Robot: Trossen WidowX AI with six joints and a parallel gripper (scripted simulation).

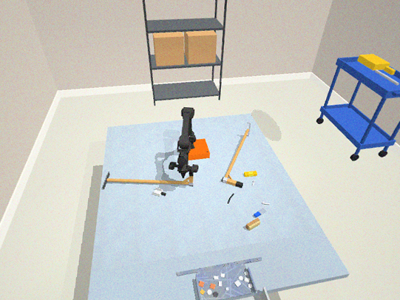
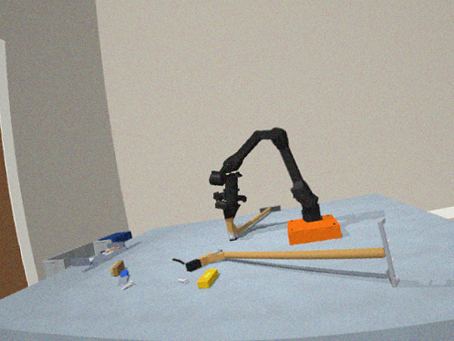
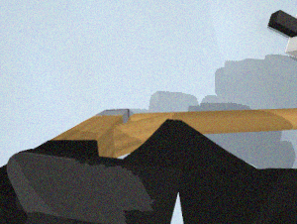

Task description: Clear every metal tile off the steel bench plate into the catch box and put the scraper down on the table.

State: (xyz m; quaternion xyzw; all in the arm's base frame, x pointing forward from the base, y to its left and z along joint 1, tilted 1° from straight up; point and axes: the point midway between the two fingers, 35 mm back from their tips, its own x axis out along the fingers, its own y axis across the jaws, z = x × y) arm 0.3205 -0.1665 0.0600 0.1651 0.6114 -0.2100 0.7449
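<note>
Right now my gripper tip is 200 mm to the left of the scraper, 110 mm past it and 20 mm above it. Also, from my gripper tip: white-and-black piece: 160 mm to the right, 70 mm below, 10 mm ahead; then yellow block: 480 mm to the left, 80 mm ahead, 70 mm below; then black curved strip: 250 mm to the left, 210 mm ahead, 80 mm below.
</note>
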